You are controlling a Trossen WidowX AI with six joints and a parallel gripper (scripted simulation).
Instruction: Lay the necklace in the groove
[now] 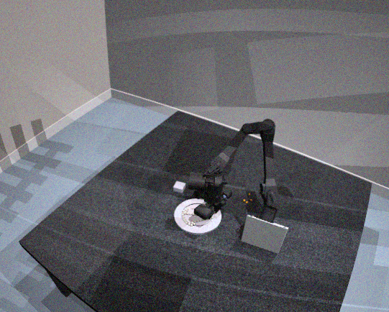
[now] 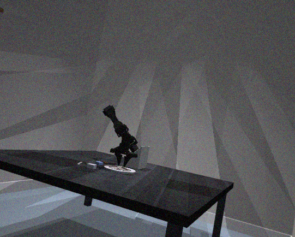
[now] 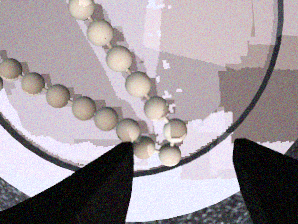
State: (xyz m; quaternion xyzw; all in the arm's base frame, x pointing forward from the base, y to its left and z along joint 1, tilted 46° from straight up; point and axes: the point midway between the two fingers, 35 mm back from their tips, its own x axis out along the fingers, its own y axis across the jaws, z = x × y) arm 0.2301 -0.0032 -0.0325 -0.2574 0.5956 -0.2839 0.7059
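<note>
My gripper tip is 5 cm short of the round white bead board, 2 cm to the right of it and 1 cm above it. Also, from my gripper tip: small white block (22 cm ahead, 7 cm to the right, 1 cm below); then small blue cube (15 cm to the right, 3 cm ahead, 1 cm below); then thin white stick (20 cm to the right, 17 cm ahead, 2 cm below).
</note>
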